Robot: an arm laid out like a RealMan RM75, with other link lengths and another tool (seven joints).
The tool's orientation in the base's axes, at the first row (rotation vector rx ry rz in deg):
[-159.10 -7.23 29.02]
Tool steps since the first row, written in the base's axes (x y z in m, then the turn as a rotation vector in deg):
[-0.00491 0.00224 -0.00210 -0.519 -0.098 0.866]
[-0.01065 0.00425 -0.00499 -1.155 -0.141 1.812]
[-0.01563 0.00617 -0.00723 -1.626 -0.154 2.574]
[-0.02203 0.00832 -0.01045 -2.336 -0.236 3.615]
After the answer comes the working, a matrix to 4 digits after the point.
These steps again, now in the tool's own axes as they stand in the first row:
[-0.00357 -0.00159 0.00427 -0.784 -0.201 -0.612]
[-0.00769 -0.00274 0.00947 -1.696 -0.483 -1.237]
[-0.01133 -0.00399 0.01380 -2.388 -0.729 -1.748]
[-0.01594 -0.00518 0.01957 -3.406 -1.007 -2.443]

The tool's axes in the first row as the columns of a matrix, in the base's axes (rounded; the answer above uses it unrounded):
[0.9334 0.0299 -0.3575]
[0.1413 -0.9466 0.2899]
[-0.3297 -0.3212 -0.8878]

